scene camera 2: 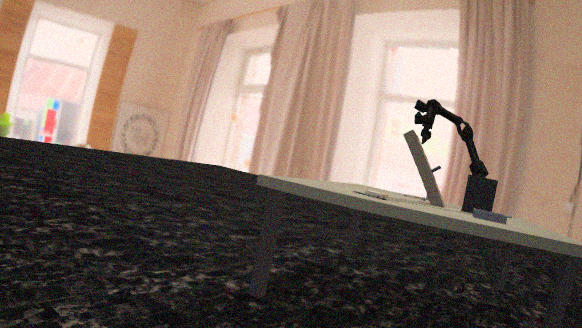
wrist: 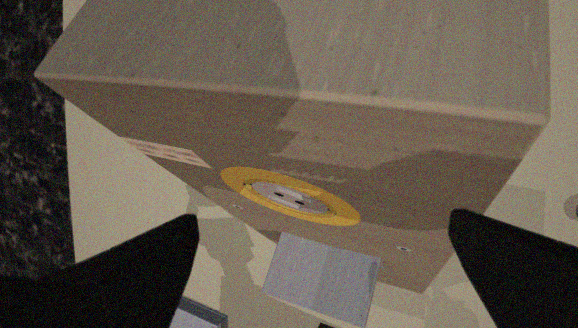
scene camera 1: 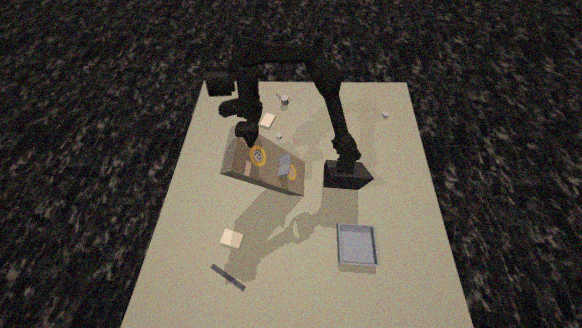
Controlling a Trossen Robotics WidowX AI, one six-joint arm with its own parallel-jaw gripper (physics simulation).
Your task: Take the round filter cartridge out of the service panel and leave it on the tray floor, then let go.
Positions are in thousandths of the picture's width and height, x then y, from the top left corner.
Scene:
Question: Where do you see a white label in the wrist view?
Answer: At 316,474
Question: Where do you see a round grey filter cartridge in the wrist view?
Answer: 496,599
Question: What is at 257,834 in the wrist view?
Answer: My gripper.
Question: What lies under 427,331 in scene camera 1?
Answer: My gripper.

